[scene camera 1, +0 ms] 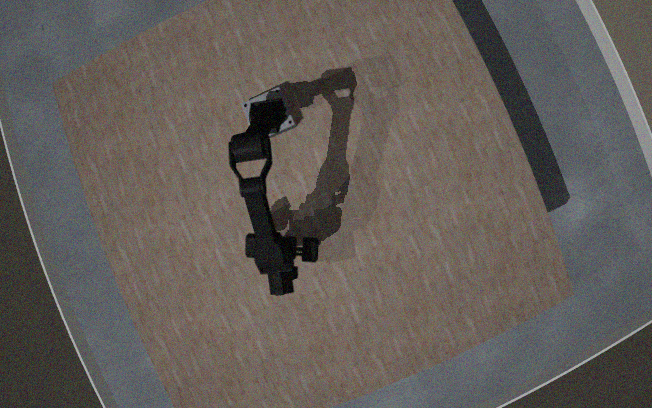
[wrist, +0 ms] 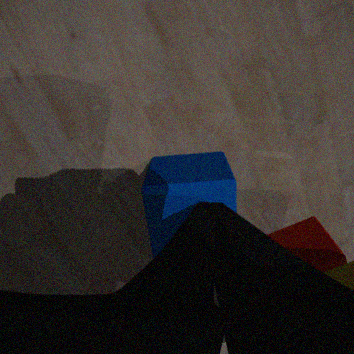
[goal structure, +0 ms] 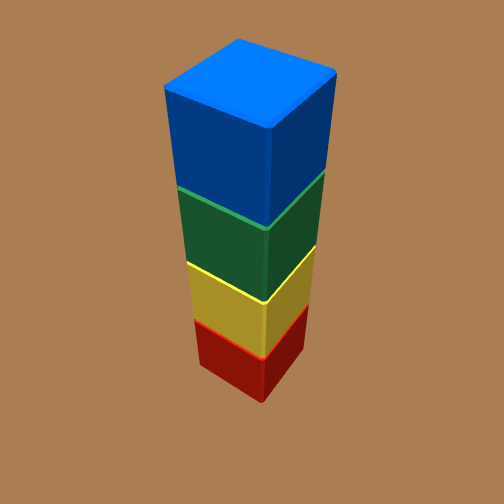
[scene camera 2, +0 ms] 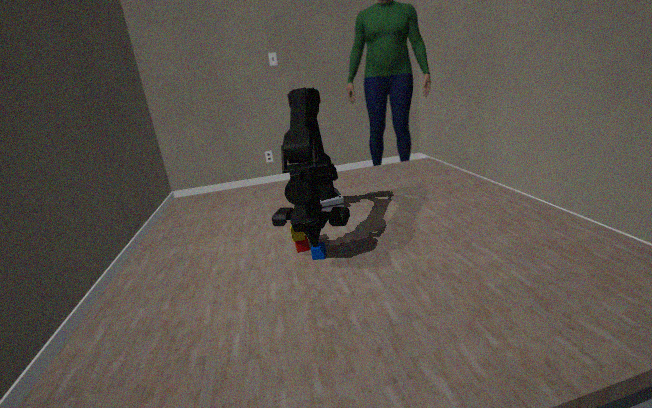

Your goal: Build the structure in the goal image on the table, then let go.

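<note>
My gripper (scene camera 2: 315, 243) (wrist: 208, 213) is shut with its fingertips together and nothing between them. It points down over a blue block (scene camera 2: 318, 252) (wrist: 200, 192). In the wrist view the fingertips cover the block's lower part; whether they touch it I cannot tell. A red block (scene camera 2: 302, 246) (wrist: 311, 240) sits close beside the blue one, apart from it, at the right in the wrist view. A yellow block (scene camera 2: 298, 234) (wrist: 345, 275) shows directly above the red one in scene camera 2, partly hidden by the gripper. In scene camera 1 the arm hides the blocks.
The arm's base plate (scene camera 1: 290, 121) (scene camera 2: 332, 201) stands on the wood-grain table top (scene camera 1: 425, 250) (scene camera 2: 400, 325), behind the blocks in scene camera 2. The arm's dark shadow falls beside it. A person (scene camera 2: 388, 45) in a green top stands at the back by the wall.
</note>
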